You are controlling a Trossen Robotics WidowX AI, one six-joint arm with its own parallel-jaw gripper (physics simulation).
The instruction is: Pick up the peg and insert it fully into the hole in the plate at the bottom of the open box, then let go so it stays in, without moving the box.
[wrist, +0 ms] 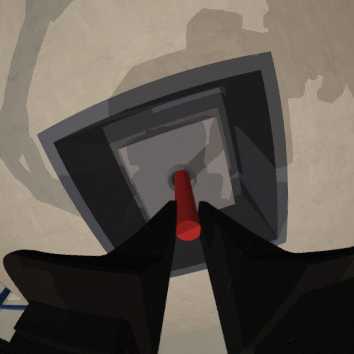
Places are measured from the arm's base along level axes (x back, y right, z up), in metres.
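Pixels of known places: gripper, fingertip midpoint: [186, 207].
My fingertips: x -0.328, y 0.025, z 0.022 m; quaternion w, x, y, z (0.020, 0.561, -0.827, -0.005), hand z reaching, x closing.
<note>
For each thing: its top centre in the pictures, then the offset to it from my fingertips. "*": a spot on its surface instead. Level surfaces: height alone.
- red peg at its top centre: [189, 231] dx -0.006, dy +0.002, dz +0.015 m
- open dark grey box at a spot on its surface: [279, 150] * dx +0.007, dy -0.073, dz -0.018 m
- light grey plate at its top centre: [180, 180] dx -0.006, dy +0.002, dz -0.055 m
- round hole at a spot on its surface: [173, 180] * dx -0.010, dy +0.010, dz -0.069 m
- beige table top at its surface level: dz -0.116 m
The red peg [185, 202] stands upright, its near round end toward the camera. My gripper [186, 207] is shut on the peg, with a black finger on each side of it. Below is the open dark grey box [279, 150], with a light grey plate [155, 160] at its bottom. The peg's far end lies over the round hole [173, 180] near the middle of the plate and covers most of it. A dark rim of the hole shows at the left of the peg. Whether the tip is inside the hole or above it I cannot tell.
The box walls rise around the plate on all sides, and the fingers hide part of the near wall. A beige table top [320, 130] with shadows of the arm surrounds the box. A blue thing [15, 306] shows at the lower left edge.
</note>
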